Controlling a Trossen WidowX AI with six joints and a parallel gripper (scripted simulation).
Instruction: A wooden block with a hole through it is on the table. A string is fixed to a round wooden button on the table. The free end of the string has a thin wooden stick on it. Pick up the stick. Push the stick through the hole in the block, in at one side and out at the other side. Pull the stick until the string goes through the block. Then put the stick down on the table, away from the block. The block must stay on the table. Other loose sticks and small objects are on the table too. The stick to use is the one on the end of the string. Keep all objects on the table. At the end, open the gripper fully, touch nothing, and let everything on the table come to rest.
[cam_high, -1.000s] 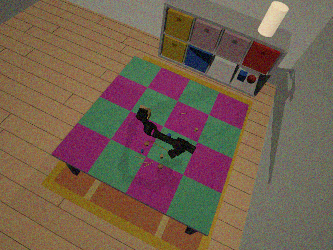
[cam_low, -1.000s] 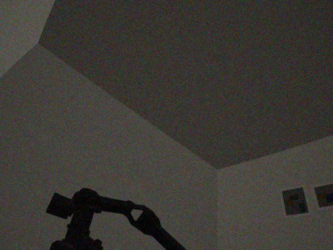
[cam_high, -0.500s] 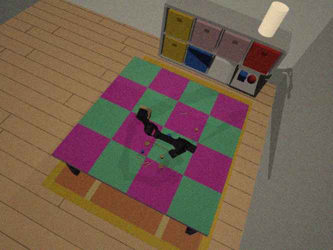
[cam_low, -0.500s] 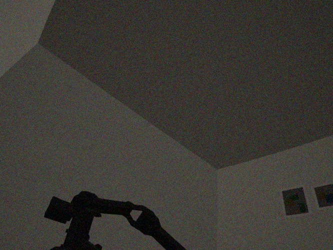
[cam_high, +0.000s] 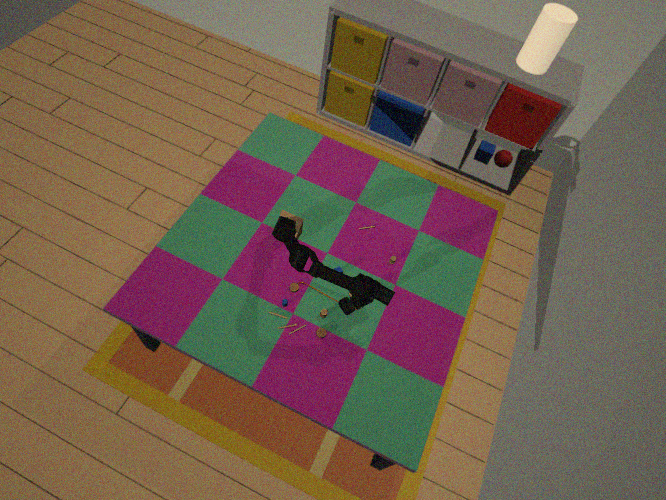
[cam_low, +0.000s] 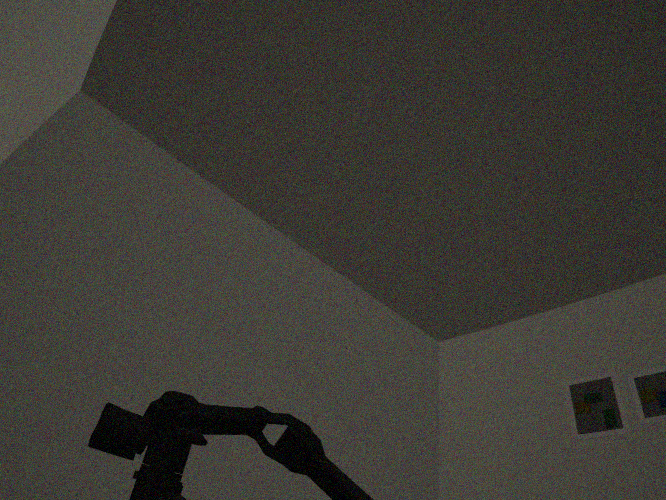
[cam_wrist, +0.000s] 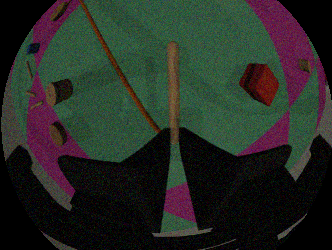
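My gripper tip is now 130 mm to the right of the blue cube, 130 mm past it and 20 mm above it. Round my gripper tip: thin wooden stick: 10 mm to the left, 10 mm behind; round wooden button: 270 mm behind, 20 mm below, 10 mm to the right; red cube: 100 mm to the left, 20 mm ahead, 10 mm below.
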